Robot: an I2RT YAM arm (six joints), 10 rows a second.
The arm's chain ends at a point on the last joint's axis. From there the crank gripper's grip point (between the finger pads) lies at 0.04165 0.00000 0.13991 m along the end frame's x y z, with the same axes.
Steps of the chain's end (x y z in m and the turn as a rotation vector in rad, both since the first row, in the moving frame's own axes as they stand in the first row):
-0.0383, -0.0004, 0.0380, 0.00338, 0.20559, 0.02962
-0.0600, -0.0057, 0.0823, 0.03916, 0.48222, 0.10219
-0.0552, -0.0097, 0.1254, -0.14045, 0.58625, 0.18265
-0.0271, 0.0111, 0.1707, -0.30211, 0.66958, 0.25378
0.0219, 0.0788, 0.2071, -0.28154, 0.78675, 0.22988
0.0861, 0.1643, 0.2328, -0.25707, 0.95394, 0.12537
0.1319, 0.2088, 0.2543, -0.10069, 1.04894, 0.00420
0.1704, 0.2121, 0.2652, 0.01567, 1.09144, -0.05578
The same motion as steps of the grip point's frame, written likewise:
-0.0106, 0.0008, 0.0266, 0.00338, 0.20559, 0.02962
0.0001, -0.0031, 0.0471, 0.03916, 0.48222, 0.10219
0.0122, 0.0214, 0.0775, -0.14045, 0.58625, 0.18265
0.0422, 0.0661, 0.1081, -0.30211, 0.66958, 0.25378
0.1013, 0.1294, 0.1312, -0.28154, 0.78675, 0.22988
0.1788, 0.2020, 0.1359, -0.25707, 0.95394, 0.12537
0.2321, 0.2188, 0.1475, -0.10069, 1.04894, 0.00420
0.2719, 0.2049, 0.1529, 0.01567, 1.09144, -0.05578

